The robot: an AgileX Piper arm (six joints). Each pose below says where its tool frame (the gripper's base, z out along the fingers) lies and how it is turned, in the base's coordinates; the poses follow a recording.
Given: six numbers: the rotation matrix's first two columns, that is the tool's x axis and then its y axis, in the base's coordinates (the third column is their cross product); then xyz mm.
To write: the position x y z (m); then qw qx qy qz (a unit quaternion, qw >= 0). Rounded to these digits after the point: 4 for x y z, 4 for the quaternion.
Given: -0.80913, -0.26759, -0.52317, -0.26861, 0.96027, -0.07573, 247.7, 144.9, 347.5
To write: 0.2477, 0.1449, 0.3475, 0.2749, -0.1409, 0.9511, 0.0009
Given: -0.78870, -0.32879, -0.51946, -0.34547, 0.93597, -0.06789, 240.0, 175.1, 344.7
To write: 0.2400, 0.1751, 0.3447, 0.2718, -0.1783, 0.9456, 0.0153
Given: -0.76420, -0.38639, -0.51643, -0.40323, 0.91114, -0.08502, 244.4, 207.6, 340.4
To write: 0.2444, 0.2076, 0.3404, 0.2715, -0.2102, 0.9391, 0.0155
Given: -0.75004, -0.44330, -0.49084, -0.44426, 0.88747, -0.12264, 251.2, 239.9, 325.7
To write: 0.2512, 0.2399, 0.3257, 0.2621, -0.2372, 0.9354, 0.0009
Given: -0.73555, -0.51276, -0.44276, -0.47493, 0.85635, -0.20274, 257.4, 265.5, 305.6
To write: 0.2574, 0.2655, 0.3056, 0.2487, -0.2653, 0.9308, -0.0380
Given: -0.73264, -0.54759, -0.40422, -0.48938, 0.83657, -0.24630, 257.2, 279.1, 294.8
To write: 0.2572, 0.2791, 0.2948, 0.2361, -0.2791, 0.9287, -0.0616
